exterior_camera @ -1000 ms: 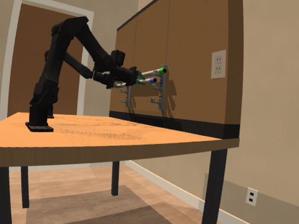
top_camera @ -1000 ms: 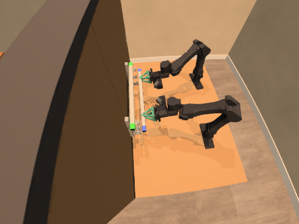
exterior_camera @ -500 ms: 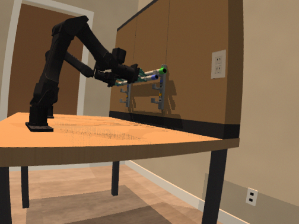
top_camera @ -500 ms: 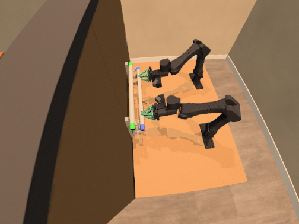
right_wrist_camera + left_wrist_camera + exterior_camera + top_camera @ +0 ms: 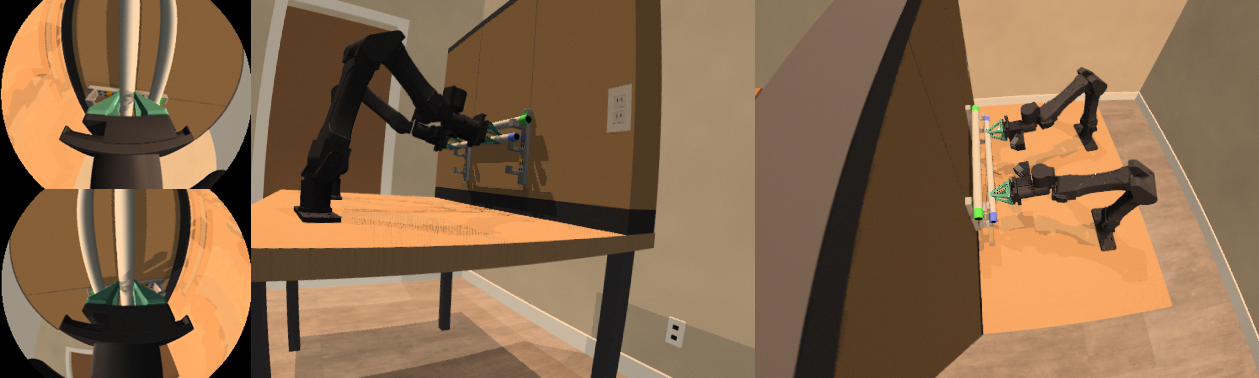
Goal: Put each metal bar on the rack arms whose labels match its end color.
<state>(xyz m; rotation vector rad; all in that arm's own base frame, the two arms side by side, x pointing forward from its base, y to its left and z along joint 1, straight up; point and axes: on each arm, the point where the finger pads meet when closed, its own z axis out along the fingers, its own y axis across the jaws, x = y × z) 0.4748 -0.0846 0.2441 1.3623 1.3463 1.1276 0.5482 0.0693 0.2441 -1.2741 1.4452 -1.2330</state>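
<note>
Now: the blue-ended bar 10 mm behind my right hand and 150 mm to the left of it. Also, from my right hand: wall socket 130 mm ahead, 400 mm to the right, 60 mm above; then brown wall panel 130 mm ahead, 160 mm to the left, 180 mm above; then green-ended bar 30 mm ahead, 160 mm to the left, 60 mm above.
The blue-ended bar lies 2 cm ahead of my left hand and 14 cm to the right of it. Also, from my left hand: wall socket (16 cm ahead, 69 cm to the right, 6 cm above); brown wall panel (16 cm ahead, 13 cm to the right, 18 cm above); green-ended bar (6 cm ahead, 13 cm to the right, 6 cm above).
</note>
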